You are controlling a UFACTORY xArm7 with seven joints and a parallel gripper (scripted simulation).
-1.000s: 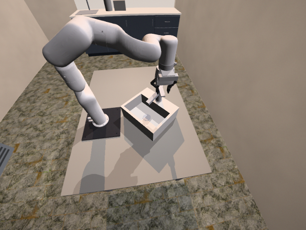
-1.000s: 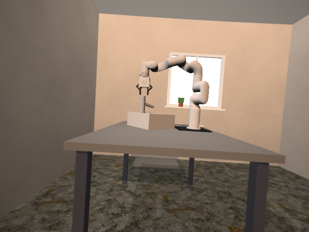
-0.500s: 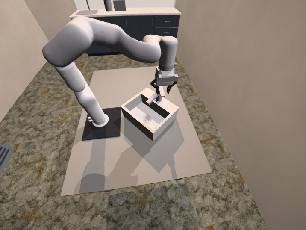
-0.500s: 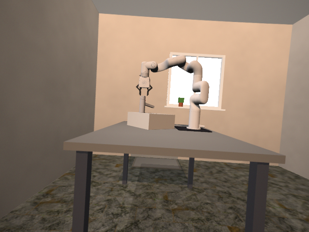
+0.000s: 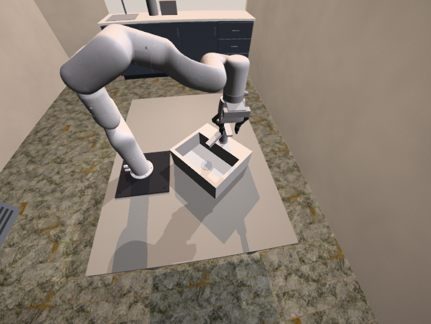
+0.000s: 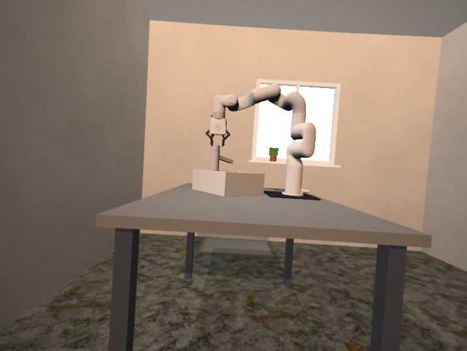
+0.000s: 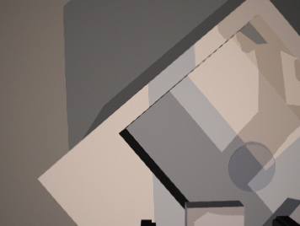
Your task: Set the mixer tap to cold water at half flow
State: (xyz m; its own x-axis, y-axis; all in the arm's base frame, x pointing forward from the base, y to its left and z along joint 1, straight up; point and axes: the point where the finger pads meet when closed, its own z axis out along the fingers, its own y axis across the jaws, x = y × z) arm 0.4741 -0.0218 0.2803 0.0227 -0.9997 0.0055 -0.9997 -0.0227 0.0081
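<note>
Right now the lever is 40 mm to the left of my hand and 20 mm below it. From my hand the other things lie so: mixer tap (60 mm to the left, 60 mm below, 10 mm behind); sink (250 mm below, 90 mm behind, 20 mm to the left).
</note>
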